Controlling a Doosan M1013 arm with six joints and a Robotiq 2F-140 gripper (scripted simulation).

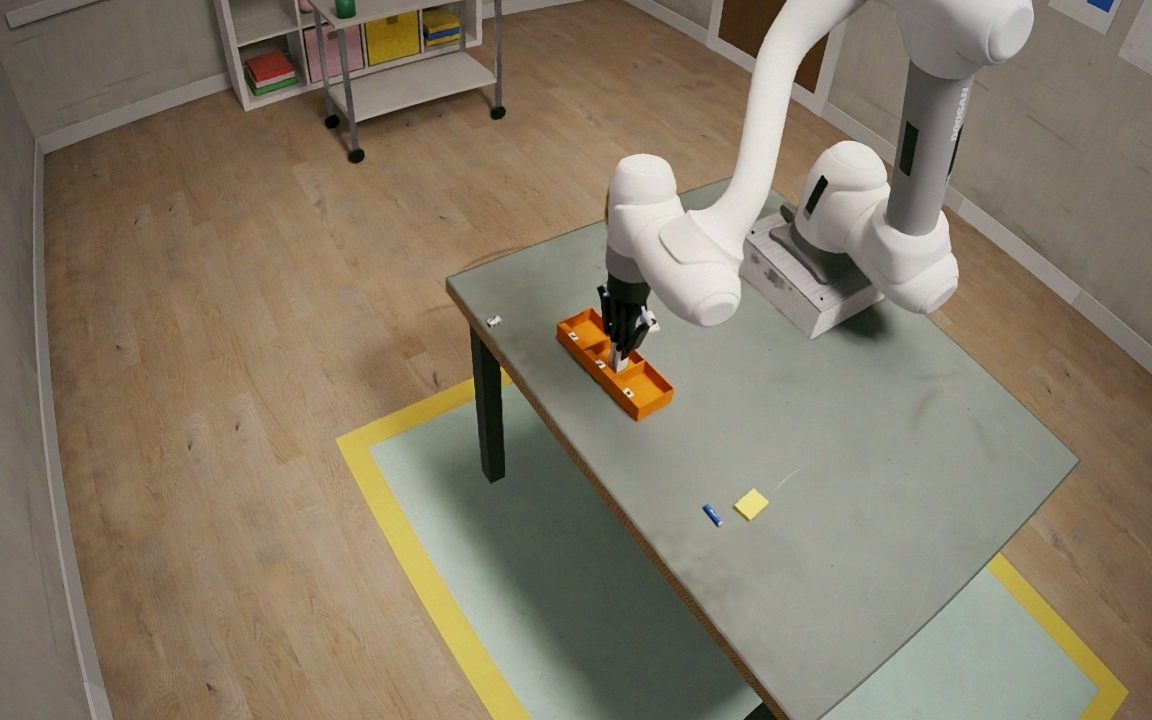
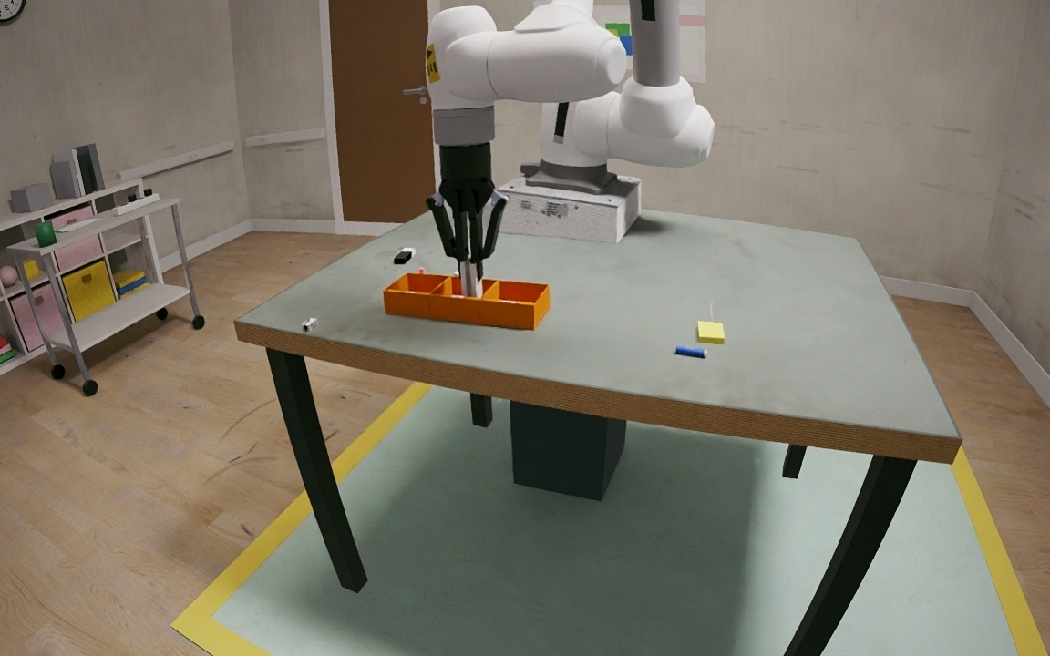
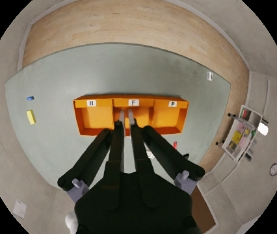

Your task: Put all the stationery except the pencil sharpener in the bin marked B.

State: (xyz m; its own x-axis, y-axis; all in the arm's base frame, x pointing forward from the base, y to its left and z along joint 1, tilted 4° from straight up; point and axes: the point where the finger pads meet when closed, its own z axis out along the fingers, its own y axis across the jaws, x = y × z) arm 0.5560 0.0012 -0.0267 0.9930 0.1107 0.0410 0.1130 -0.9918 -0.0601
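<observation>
My hand is 1 cm to the left of the orange bin and 3 cm above it. From my hand the other things lie so: white pencil sharpener (14 cm ahead, 23 cm to the right, 4 cm below); then red piece (11 cm behind, 17 cm to the right, 5 cm below); then flat white piece (14 cm behind, 7 cm to the right, 5 cm below).
</observation>
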